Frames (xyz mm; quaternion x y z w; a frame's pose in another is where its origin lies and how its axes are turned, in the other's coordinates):
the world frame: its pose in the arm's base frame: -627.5 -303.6 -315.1 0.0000 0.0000 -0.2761 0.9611
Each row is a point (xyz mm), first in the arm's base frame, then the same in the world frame.
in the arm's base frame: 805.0 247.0 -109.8
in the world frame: 921.9 1226.9 205.3
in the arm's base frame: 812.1 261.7 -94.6
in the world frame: 920.1 1243.2 220.5
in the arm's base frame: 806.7 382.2 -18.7
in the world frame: 851.5 1342.4 296.4
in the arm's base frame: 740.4 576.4 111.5
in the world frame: 692.3 1471.8 426.6
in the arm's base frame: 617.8 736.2 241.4
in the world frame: 503.6 1542.2 556.5
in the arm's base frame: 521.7 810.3 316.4
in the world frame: 382.8 1554.0 631.5
